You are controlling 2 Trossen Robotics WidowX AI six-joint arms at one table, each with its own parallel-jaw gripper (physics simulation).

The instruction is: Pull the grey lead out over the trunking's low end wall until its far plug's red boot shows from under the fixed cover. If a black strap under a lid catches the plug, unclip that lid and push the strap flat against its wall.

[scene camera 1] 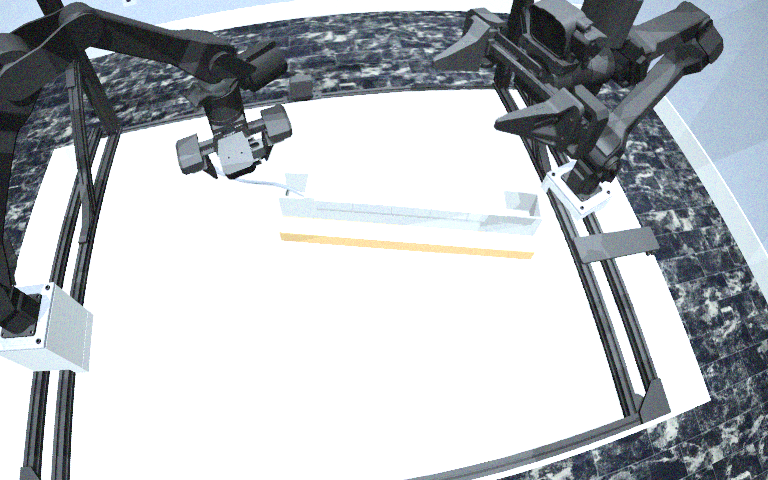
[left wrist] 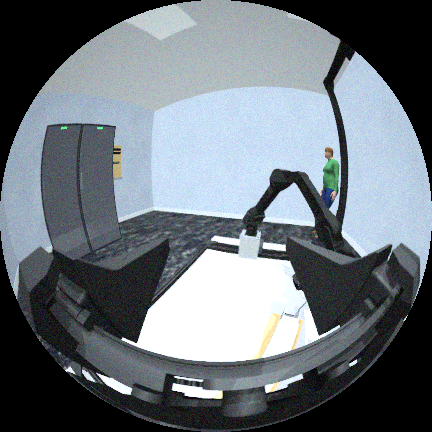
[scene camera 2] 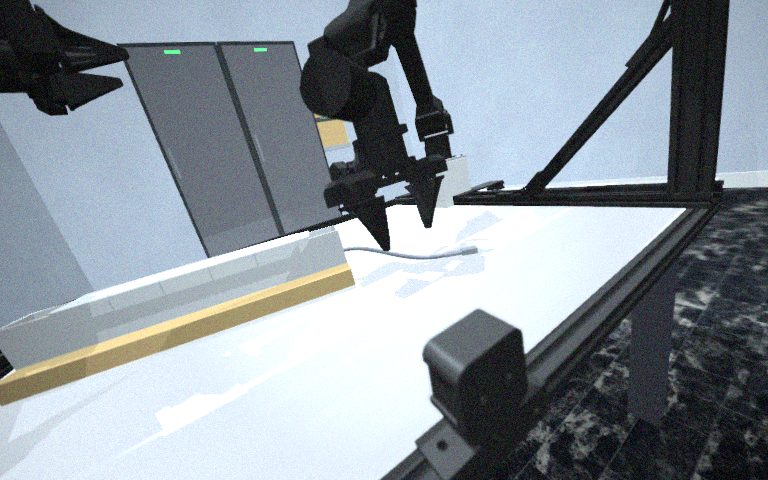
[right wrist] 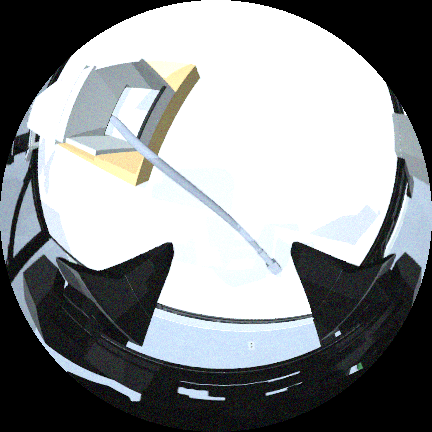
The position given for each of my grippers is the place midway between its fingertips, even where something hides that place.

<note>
My left gripper (scene camera 1: 462,91) is open, holding nothing. Also in view: my right gripper (scene camera 2: 409,238), a pale trunking (right wrist: 145,95) and a grey lead (right wrist: 146,152).
My left gripper also shows in the left wrist view (left wrist: 229,244) and in scene camera 2 (scene camera 2: 124,69). My right gripper shows as well in scene camera 1 (scene camera 1: 241,168) and in the right wrist view (right wrist: 234,248). The pale trunking also shows in the left wrist view (left wrist: 263,340).
</note>
